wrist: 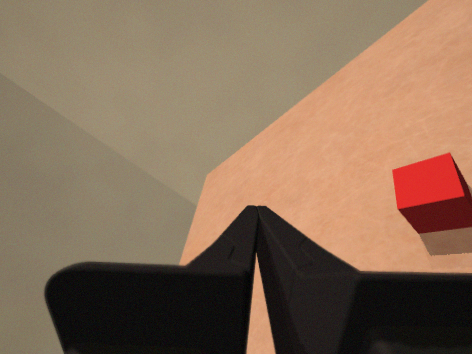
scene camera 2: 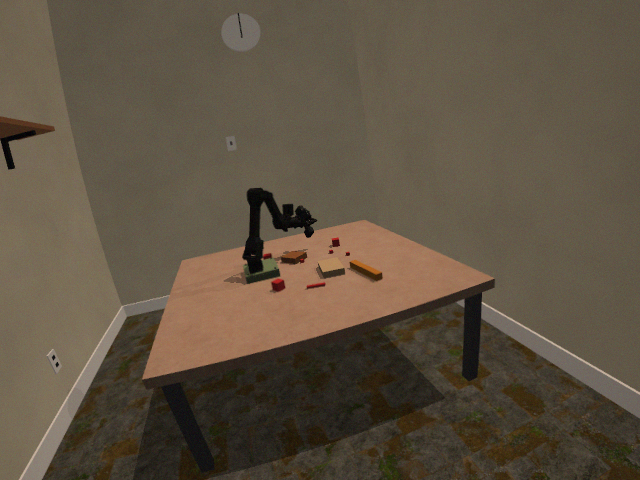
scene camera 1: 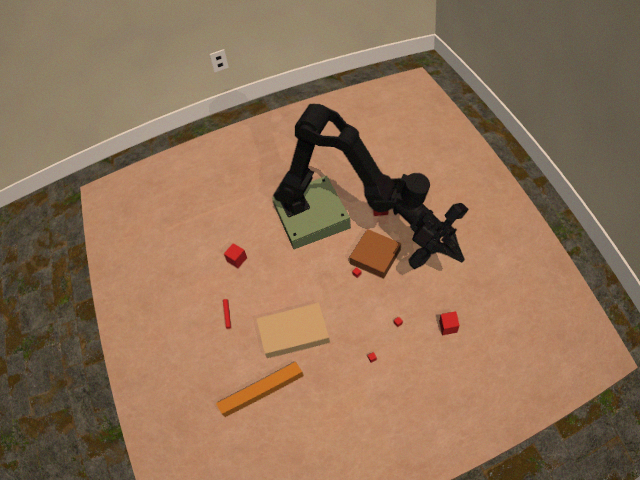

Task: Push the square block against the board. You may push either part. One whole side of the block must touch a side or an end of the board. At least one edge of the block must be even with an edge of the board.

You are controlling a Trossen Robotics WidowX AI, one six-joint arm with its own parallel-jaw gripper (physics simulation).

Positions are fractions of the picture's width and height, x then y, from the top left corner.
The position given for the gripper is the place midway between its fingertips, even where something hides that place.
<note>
The gripper (scene camera 1: 0.72, 0.54) is shut, with nothing in its grasp. Also in view: a brown square block (scene camera 1: 0.59, 0.53). The table carries an orange board (scene camera 1: 0.46, 0.78).
The gripper is seen too in the wrist view (wrist: 0.54, 0.61). The wrist view does not show the brown square block: it is out of frame. The wrist view does not show the orange board: it is out of frame.
</note>
